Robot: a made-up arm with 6 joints. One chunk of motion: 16 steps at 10 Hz.
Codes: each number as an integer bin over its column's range. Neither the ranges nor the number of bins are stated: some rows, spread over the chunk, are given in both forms.
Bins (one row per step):
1: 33 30 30 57 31 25
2: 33 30 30 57 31 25
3: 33 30 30 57 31 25
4: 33 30 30 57 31 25
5: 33 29 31 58 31 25
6: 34 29 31 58 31 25
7: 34 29 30 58 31 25
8: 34 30 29 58 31 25
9: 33 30 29 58 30 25
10: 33 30 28 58 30 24
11: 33 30 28 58 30 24
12: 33 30 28 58 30 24
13: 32 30 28 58 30 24
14: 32 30 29 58 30 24
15: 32 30 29 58 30 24
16: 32 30 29 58 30 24
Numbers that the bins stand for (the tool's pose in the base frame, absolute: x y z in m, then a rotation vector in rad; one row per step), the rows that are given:
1: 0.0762 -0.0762 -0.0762 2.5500 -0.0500 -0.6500
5: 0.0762 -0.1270 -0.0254 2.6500 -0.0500 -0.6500
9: 0.0762 -0.0762 -0.1270 2.6500 -0.1500 -0.6500
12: 0.0762 -0.0762 -0.1778 2.6500 -0.1500 -0.7500
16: 0.0254 -0.0762 -0.1270 2.6500 -0.1500 -0.7500
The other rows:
2: 0.0762 -0.0762 -0.0762 2.5500 -0.0500 -0.6500
3: 0.0762 -0.0762 -0.0762 2.5500 -0.0500 -0.6500
4: 0.0762 -0.0762 -0.0762 2.5500 -0.0500 -0.6500
6: 0.1270 -0.1270 -0.0254 2.6500 -0.0500 -0.6500
7: 0.1270 -0.1270 -0.0762 2.6500 -0.0500 -0.6500
8: 0.1270 -0.0762 -0.1270 2.6500 -0.0500 -0.6500
10: 0.0762 -0.0762 -0.1778 2.6500 -0.1500 -0.7500
11: 0.0762 -0.0762 -0.1778 2.6500 -0.1500 -0.7500
13: 0.0254 -0.0762 -0.1778 2.6500 -0.1500 -0.7500
14: 0.0254 -0.0762 -0.1270 2.6500 -0.1500 -0.7500
15: 0.0254 -0.0762 -0.1270 2.6500 -0.1500 -0.7500

